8 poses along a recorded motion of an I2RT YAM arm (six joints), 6.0 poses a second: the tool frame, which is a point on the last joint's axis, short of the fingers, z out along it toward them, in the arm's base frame.
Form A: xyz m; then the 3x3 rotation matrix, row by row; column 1 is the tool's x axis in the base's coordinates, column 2 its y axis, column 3 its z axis. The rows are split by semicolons.
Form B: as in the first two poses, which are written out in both.
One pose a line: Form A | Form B
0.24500 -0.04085 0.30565; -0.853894 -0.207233 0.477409; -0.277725 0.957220 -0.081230; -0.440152 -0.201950 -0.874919 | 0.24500 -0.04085 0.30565 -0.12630 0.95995 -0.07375 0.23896
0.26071 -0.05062 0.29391; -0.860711 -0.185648 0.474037; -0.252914 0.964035 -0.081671; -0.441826 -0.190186 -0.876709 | 0.26071 -0.05062 0.29391 -0.11398 0.96196 -0.07065 0.23802
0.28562 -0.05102 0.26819; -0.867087 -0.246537 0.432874; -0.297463 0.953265 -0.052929; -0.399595 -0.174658 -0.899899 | 0.28562 -0.05102 0.26819 -0.14102 0.96440 -0.05900 0.21580
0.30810 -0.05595 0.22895; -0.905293 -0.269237 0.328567; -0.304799 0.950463 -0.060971; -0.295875 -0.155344 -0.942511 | 0.30810 -0.05595 0.22895 -0.14727 0.97446 -0.05550 0.16020
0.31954 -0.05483 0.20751; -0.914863 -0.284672 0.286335; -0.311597 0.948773 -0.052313; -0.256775 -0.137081 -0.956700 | 0.31954 -0.05483 0.20751 -0.15253 0.97728 -0.04845 0.13893
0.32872 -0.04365 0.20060; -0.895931 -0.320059 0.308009; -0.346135 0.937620 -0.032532; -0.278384 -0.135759 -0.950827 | 0.32872 -0.04365 0.20060 -0.17123 0.97267 -0.04325 0.15072
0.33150 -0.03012 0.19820; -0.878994 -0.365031 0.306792; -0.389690 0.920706 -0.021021; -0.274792 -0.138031 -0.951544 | 0.33150 -0.03012 0.19820 -0.19484 0.96841 -0.04106 0.15014
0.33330 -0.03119 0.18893; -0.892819 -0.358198 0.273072; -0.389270 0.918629 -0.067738; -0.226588 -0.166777 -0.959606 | 0.33330 -0.03119 0.18893 -0.19246 0.97096 -0.06038 0.12865
